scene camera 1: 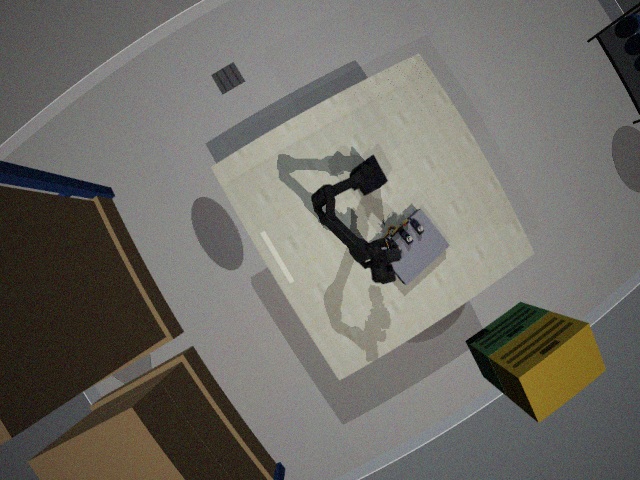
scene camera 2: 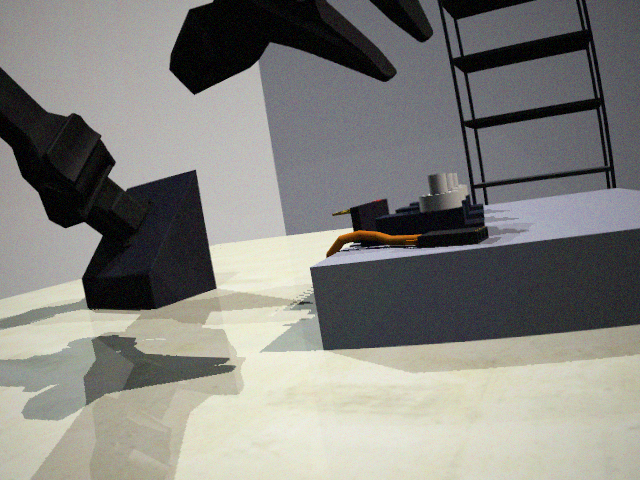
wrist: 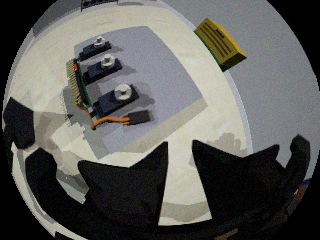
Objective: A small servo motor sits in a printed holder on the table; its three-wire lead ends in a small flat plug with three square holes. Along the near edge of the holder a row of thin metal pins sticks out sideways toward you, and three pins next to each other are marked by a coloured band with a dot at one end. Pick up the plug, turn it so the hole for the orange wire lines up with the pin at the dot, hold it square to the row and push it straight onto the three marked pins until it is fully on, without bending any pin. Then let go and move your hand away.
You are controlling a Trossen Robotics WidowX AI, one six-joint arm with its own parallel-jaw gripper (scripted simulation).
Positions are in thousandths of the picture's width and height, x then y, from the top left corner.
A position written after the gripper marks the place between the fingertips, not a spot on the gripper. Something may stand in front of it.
In view: the gripper (scene camera 2: 640, 122) and a grey holder block (wrist: 514, 360).
The gripper is seen too in the wrist view (wrist: 564, 606).
